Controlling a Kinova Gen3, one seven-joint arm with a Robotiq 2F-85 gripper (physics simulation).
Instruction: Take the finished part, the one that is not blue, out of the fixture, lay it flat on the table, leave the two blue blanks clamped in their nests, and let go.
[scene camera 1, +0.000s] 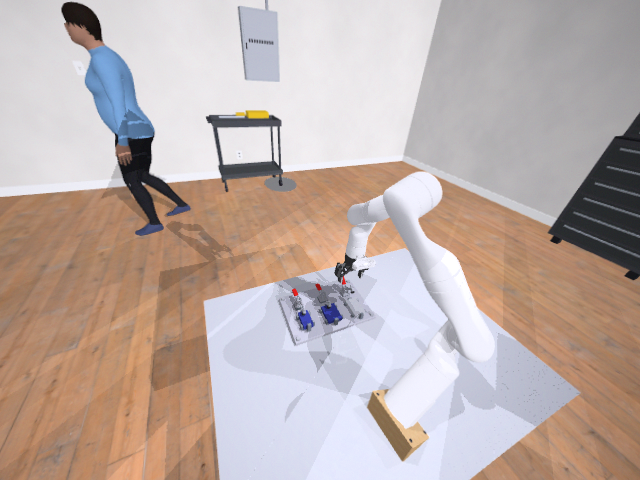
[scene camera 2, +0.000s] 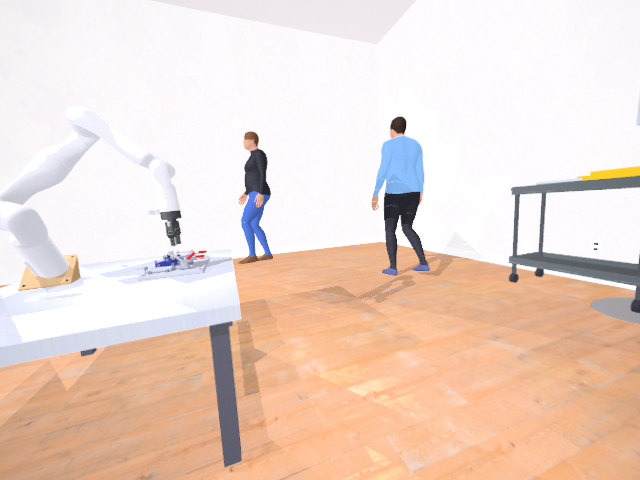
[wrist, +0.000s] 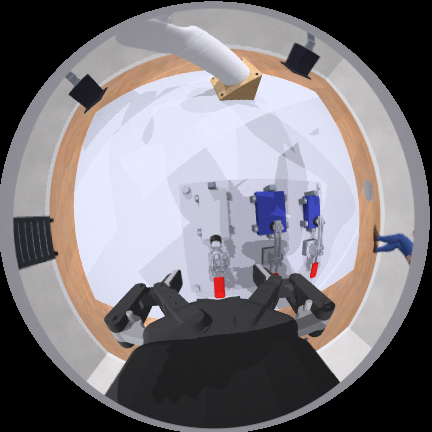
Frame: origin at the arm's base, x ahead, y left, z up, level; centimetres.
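Seen in the pictures: gripper, between the fingertips: (scene camera 1: 350, 279) (scene camera 2: 176, 245) (wrist: 216, 275); arm's base, origin of its link: (scene camera 1: 397, 410) (scene camera 2: 53, 268) (wrist: 235, 74).
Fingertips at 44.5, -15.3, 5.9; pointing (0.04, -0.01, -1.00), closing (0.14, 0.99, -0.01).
Pixels of each thing's middle, then the offset from my fingertips to it, as dx, dy, dz. "*": a spot on its surface instead. Level surfaces: height alone.
- finished part, middle of its body: (wrist: 213, 213) (scene camera 1: 355, 307) (scene camera 2: 160, 269) -7.1, +1.0, -9.4
- clamp, a spot on its surface: (wrist: 217, 257) * -1.5, +0.4, -1.9
- larger blue blank, middle of its body: (wrist: 270, 211) (scene camera 1: 331, 313) (scene camera 2: 167, 263) -5.1, +11.9, -9.2
- smaller blue blank, middle of its body: (wrist: 311, 211) (scene camera 1: 305, 319) -3.2, +22.7, -8.9
- white table, height of its surface: dz -12.1
The finished part (wrist: 213, 212) (scene camera 1: 355, 305), a pale grey block, lies in its nest on the fixture plate (wrist: 242, 197) (scene camera 1: 291, 320), at the left in the wrist view. The clamp (wrist: 217, 257) behind it has its black tip near the part's edge, its arm looks raised, and its red handle (wrist: 219, 287) (scene camera 1: 343, 281) points up. The larger blue blank (wrist: 268, 207) (scene camera 1: 331, 313) and the smaller blue blank (wrist: 311, 206) (scene camera 1: 305, 319) sit in their nests under clamp arms. My gripper (wrist: 216, 275) (scene camera 1: 350, 274) (scene camera 2: 174, 242) is open and empty above the red handle, with its fingers to either side.
The white table (scene camera 1: 248, 403) (scene camera 2: 170, 297) carries the fixture and the arm's wooden base block (scene camera 1: 395, 426) (wrist: 240, 90). Red handles of the blue blanks' clamps (scene camera 1: 318, 286) (scene camera 1: 295, 292) rise beside my gripper. Two people and a cart (scene camera 1: 250, 122) stand away from the table.
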